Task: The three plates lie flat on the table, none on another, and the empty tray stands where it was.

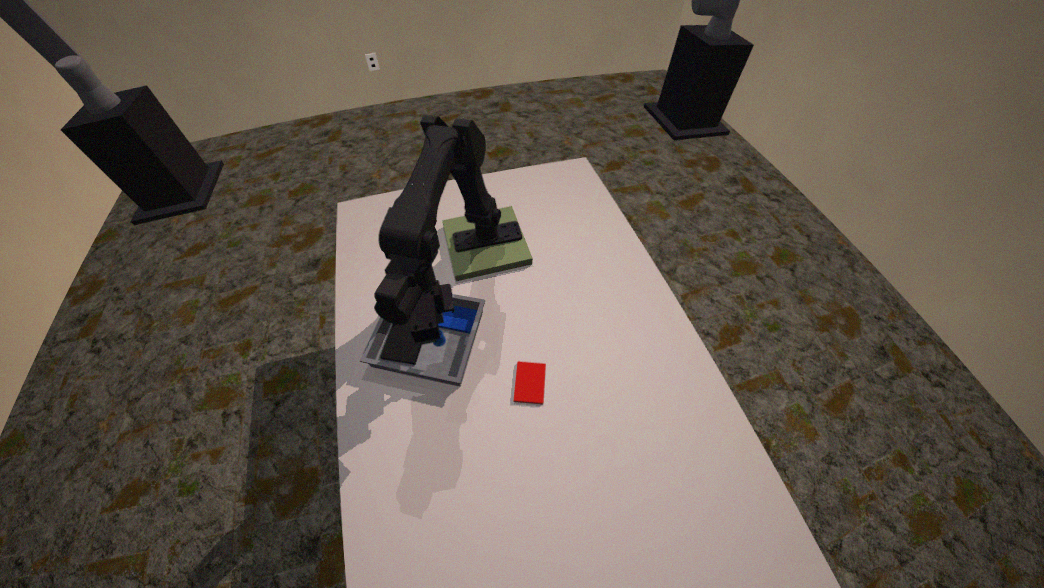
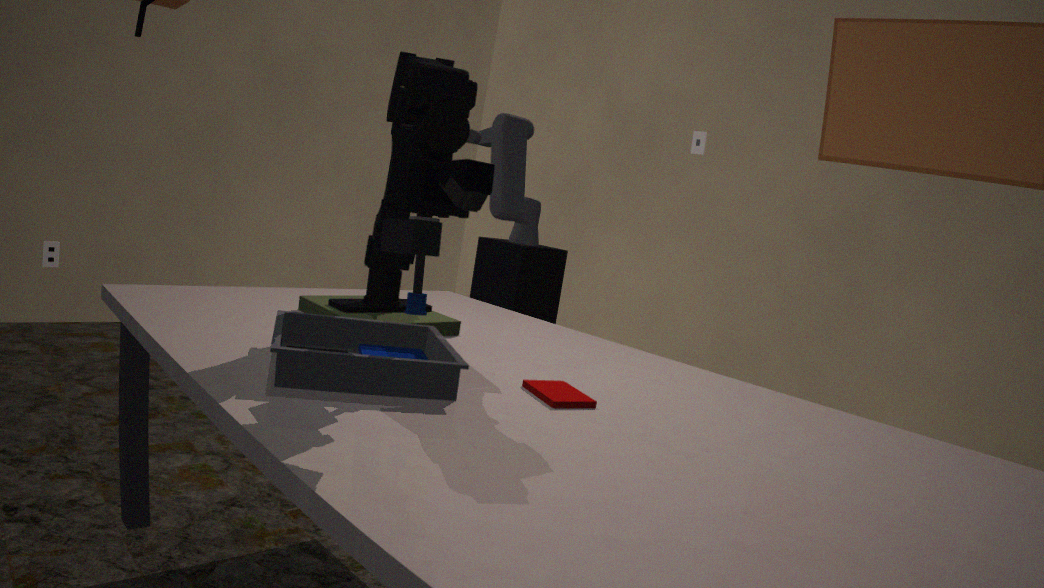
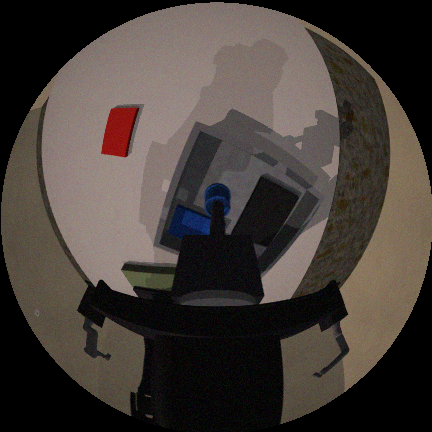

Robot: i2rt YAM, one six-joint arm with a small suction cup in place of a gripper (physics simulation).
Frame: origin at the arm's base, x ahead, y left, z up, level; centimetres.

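Seen in the pictures: hand, tool point: (image 1: 439,340) (image 2: 415,313) (image 3: 217,194); arm's base, link origin: (image 1: 487,237) (image 2: 381,308) (image 3: 163,295).
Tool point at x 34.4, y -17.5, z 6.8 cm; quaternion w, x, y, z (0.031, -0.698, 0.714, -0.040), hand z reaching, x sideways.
Observation:
Offsets run from my tool point to a thing's top centre. Level surfaces: height alone.
A red plate {dx +11.1, dy +18.2, dz -8.6 cm} (image 1: 529,382) (image 2: 559,393) (image 3: 119,131) lies flat on the table {dz -9.6 cm} (image 1: 620,452) (image 2: 657,452) (image 3: 100,200), beside the grey tray. The grey tray {dx -6.5, dy -3.6, dz -4.6 cm} (image 1: 417,375) (image 2: 365,375) stands on the table and holds two plates. A blue plate {dx -10.1, dy +4.4, dz -8.2 cm} (image 1: 459,319) (image 2: 392,352) (image 3: 187,221) lies in the tray on the side toward the arm's base. A black plate {dx -7.7, dy -9.2, dz -8.3 cm} (image 1: 401,344) (image 3: 267,210) lies in the tray's other half, partly behind the arm. My suction cup (image 1: 439,339) (image 2: 416,303) (image 3: 217,198) is above the tray, bears no plate and is apart from the plates; its suction is off (open).
The arm's base stands on a green block (image 1: 496,262) (image 2: 438,323) (image 3: 150,276) behind the tray. The table's left edge runs near the tray. Two dark pedestals (image 1: 138,160) (image 1: 701,84) with grey arms stand on the floor beyond the table.

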